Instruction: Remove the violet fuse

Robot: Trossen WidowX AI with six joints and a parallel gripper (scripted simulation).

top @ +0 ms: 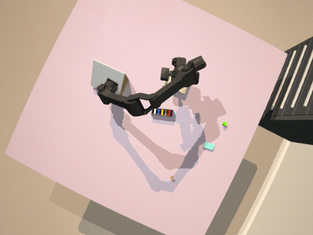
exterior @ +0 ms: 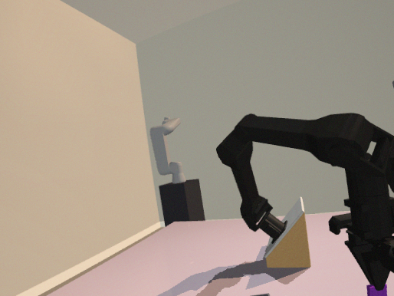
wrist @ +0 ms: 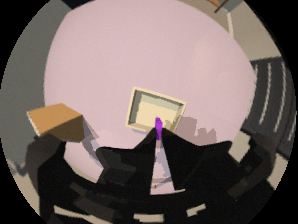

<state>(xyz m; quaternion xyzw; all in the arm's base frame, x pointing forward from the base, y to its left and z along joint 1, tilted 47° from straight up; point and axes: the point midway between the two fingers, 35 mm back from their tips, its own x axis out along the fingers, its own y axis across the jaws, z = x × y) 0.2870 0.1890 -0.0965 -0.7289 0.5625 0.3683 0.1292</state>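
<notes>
Now: the violet fuse 1 cm below my gripper tip. The rest, counted from my gripper tip: orange piece (25 cm ahead, 48 cm to the right, 8 cm below); cyan block (34 cm ahead, 22 cm to the right, 9 cm below); beige tray (9 cm below).
</notes>
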